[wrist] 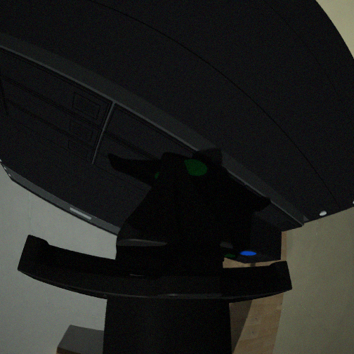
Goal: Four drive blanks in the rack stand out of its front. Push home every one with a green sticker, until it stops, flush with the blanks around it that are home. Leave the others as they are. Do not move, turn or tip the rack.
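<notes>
The dark rack (pixel 150 116) fills the upper part of the wrist view, seen steeply at an angle, with a thin divider between its bays at the left. My gripper (pixel 170 165) is shut, with its tips against or very close to the dark rack front. A green sticker (pixel 196 167) shows at the tips, and a sliver of green shows just left of them. A dark blank (pixel 267 239) with a blue sticker (pixel 248 253) stands out at the lower right. A small green patch (pixel 230 255) shows beside the blue one, partly hidden by my gripper. Contact and blank depths are too dark to tell.
The rack's edge strip with a pale label (pixel 80 213) runs along the lower left. Small white dots (pixel 323 213) sit near the rack's right edge. A grey block (pixel 82 338) shows at the bottom left, and a wooden surface (pixel 265 305) at the lower right.
</notes>
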